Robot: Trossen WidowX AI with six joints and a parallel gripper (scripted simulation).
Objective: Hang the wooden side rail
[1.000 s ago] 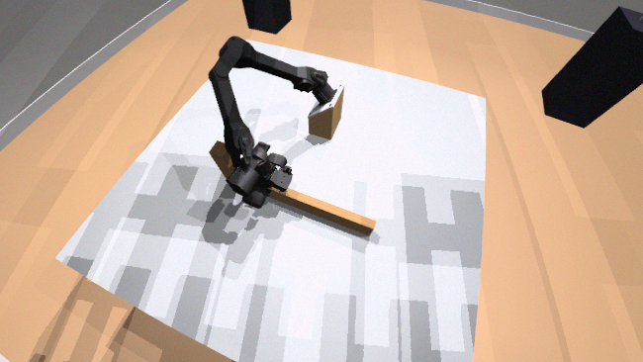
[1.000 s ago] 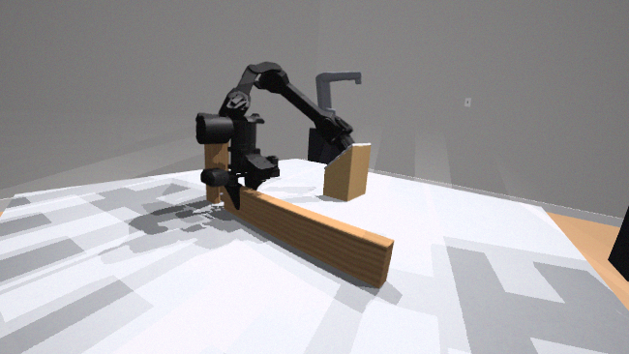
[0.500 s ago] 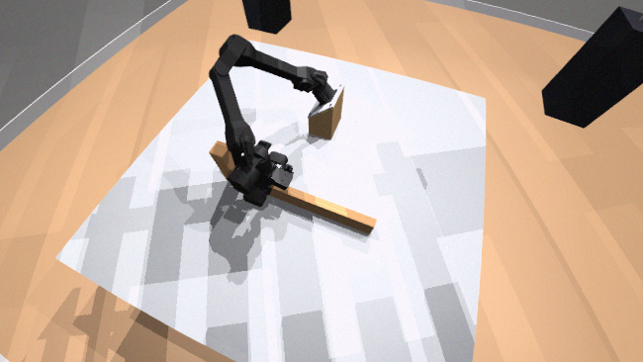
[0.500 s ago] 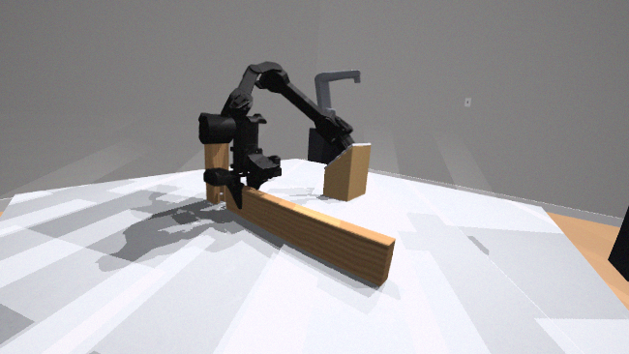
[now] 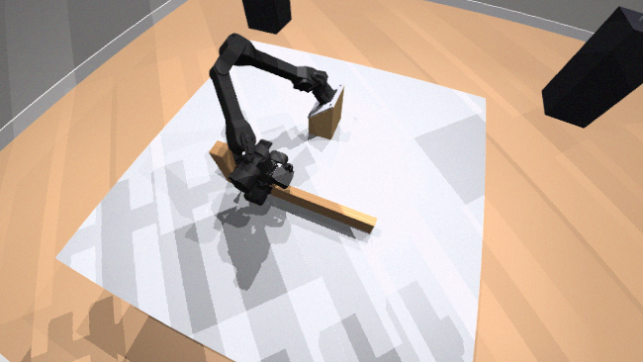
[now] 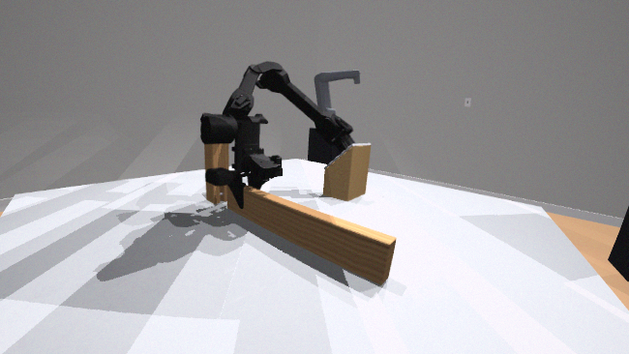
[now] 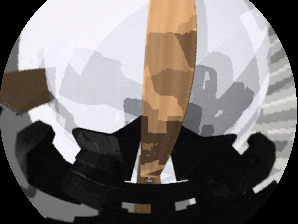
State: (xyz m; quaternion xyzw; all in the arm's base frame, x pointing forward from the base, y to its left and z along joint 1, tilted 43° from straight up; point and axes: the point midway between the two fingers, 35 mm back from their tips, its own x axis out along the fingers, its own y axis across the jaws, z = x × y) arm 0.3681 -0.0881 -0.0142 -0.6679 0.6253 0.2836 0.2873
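Right now my gripper tip is 14 cm to the left of the upright headboard post and 6 cm below it.
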